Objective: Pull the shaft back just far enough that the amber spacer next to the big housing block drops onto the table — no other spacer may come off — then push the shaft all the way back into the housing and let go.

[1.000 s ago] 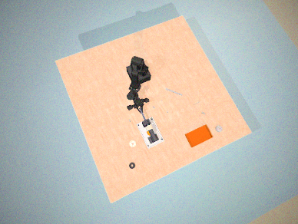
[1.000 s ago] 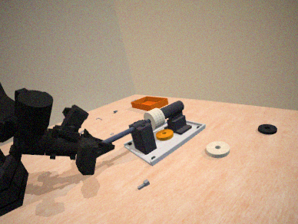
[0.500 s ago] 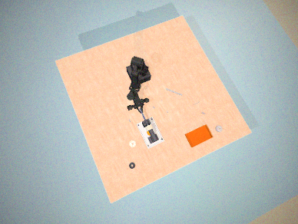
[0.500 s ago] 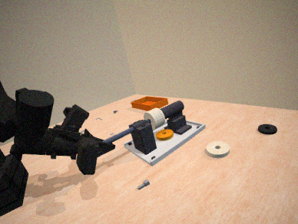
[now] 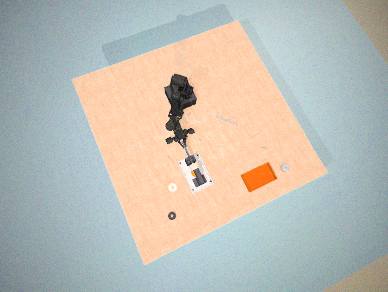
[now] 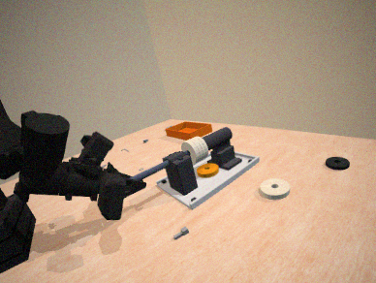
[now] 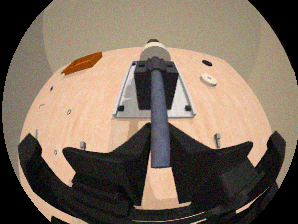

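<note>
The shaft lies 7 cm ahead of my gripper tip and 2 cm above it. Round my gripper tip: cream washer 18 cm to the right, 18 cm ahead, 6 cm below; black washer 33 cm ahead, 27 cm to the right, 6 cm below; amber spacer 16 cm ahead, 5 cm below, 1 cm to the right.
</note>
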